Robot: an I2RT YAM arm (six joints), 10 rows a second.
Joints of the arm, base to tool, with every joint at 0 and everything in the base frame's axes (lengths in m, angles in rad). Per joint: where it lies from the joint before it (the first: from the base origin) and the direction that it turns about. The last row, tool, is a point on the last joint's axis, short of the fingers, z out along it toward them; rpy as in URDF.
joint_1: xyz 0 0 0.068 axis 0 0 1
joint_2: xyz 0.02 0.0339 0.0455 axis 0 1 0
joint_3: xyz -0.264 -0.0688 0 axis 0 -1 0
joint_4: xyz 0.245 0.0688 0.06 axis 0 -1 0
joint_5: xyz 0.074 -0.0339 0.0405 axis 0 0 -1
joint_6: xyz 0.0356 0 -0.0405 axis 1 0 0
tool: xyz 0 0 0 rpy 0 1.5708 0
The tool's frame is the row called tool.
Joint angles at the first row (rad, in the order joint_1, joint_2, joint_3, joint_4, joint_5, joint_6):
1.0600 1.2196 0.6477 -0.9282 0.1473 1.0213
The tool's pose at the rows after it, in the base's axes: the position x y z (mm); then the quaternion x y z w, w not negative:
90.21 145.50 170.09 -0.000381 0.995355 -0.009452 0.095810
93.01 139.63 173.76 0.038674 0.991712 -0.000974 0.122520
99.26 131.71 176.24 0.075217 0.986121 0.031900 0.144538
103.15 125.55 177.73 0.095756 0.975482 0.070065 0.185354
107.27 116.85 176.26 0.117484 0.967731 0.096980 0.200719
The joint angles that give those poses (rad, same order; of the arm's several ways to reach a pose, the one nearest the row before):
1.0522 1.1959 0.6314 -0.9268 0.1759 1.0444
1.0286 1.1549 0.6202 -0.9175 0.2156 1.0937
0.9717 1.0953 0.5926 -0.8644 0.2179 1.1016
0.9361 1.0245 0.5512 -0.7790 0.2444 1.0923
0.8791 0.9701 0.5120 -0.7224 0.2291 1.0752

